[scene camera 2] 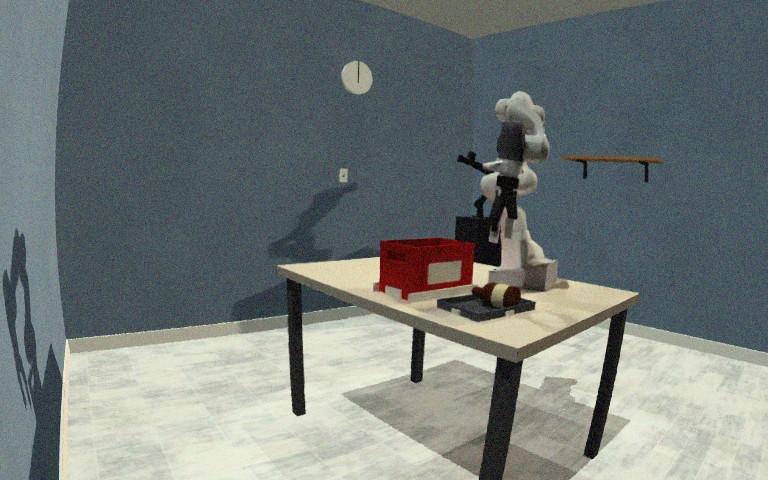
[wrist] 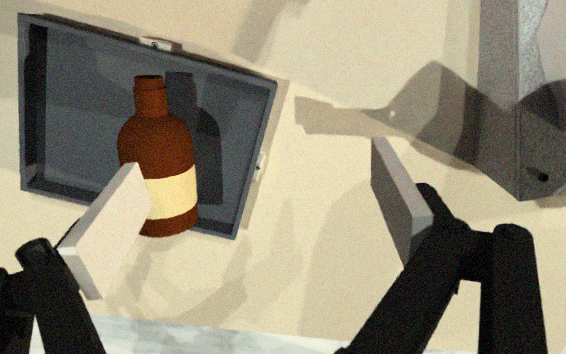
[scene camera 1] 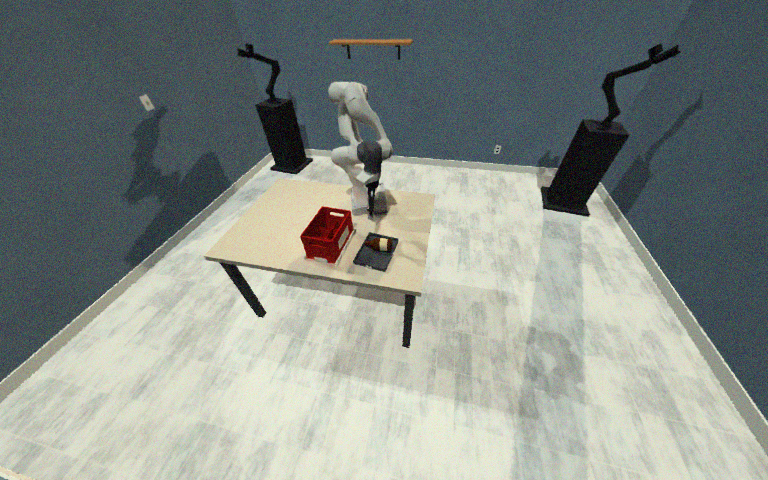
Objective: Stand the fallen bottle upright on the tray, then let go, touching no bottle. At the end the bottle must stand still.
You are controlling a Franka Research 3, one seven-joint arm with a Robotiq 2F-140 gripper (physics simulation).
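Observation:
The brown bottle (scene camera 1: 382, 244) (scene camera 2: 499, 295) (wrist: 157, 145) with a cream label lies on its side on the dark grey tray (scene camera 1: 370, 259) (scene camera 2: 474, 309) (wrist: 75, 120). Its neck points towards the red crate. In the wrist view its base end overlaps the tray's rim, and the left finger pad covers a little of its side. My gripper (scene camera 1: 370, 215) (scene camera 2: 501, 230) (wrist: 255, 173) is open and empty. It points down, high above the table between the tray and the arm's base, apart from the bottle. The bottle lies left of the middle of the wrist view, not centred between the fingers.
A red crate (scene camera 1: 317, 244) (scene camera 2: 406, 268) stands on the table (scene camera 1: 266, 232) (scene camera 2: 339, 270) beside the tray, on the bottle's neck side. The crate's inside is mostly hidden in scene view 2. The arm's grey base block (wrist: 500, 115) shows at the right of the wrist view.

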